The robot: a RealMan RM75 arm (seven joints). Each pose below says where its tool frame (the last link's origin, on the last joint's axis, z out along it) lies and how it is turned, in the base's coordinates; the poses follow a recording.
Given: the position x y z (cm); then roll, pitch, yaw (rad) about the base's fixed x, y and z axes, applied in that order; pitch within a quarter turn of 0, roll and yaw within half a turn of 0.
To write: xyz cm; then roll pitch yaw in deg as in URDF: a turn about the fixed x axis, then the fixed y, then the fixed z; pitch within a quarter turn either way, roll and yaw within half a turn. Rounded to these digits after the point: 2 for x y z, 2 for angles.
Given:
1: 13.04, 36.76, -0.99, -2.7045, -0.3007, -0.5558
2: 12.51, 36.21, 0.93, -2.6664, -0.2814, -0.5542
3: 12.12, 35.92, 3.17, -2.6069, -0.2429, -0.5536
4: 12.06, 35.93, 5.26, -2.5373, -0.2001, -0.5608
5: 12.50, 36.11, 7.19, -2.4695, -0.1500, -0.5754
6: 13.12, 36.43, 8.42, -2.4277, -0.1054, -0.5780
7: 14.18, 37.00, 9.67, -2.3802, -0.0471, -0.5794
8: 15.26, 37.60, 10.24, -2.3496, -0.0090, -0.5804
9: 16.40, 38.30, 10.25, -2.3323, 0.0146, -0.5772
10: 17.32, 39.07, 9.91, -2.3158, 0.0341, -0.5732
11: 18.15, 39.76, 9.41, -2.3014, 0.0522, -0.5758
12: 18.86, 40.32, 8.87, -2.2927, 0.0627, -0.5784
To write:
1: 13.04, 36.76, -0.99, -154.96, -17.23, -31.84
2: 12.51, 36.21, 0.93, -152.77, -16.12, -31.75
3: 12.12, 35.92, 3.17, -149.36, -13.92, -31.72
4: 12.06, 35.93, 5.26, -145.38, -11.46, -32.13
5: 12.50, 36.11, 7.19, -141.49, -8.59, -32.97
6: 13.12, 36.43, 8.42, -139.10, -6.04, -33.12
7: 14.18, 37.00, 9.67, -136.38, -2.70, -33.20
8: 15.26, 37.60, 10.24, -134.62, -0.52, -33.25
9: 16.40, 38.30, 10.25, -133.63, 0.84, -33.07
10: 17.32, 39.07, 9.91, -132.69, 1.95, -32.84
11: 18.15, 39.76, 9.41, -131.86, 2.99, -32.99
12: 18.86, 40.32, 8.87, -131.36, 3.59, -33.14
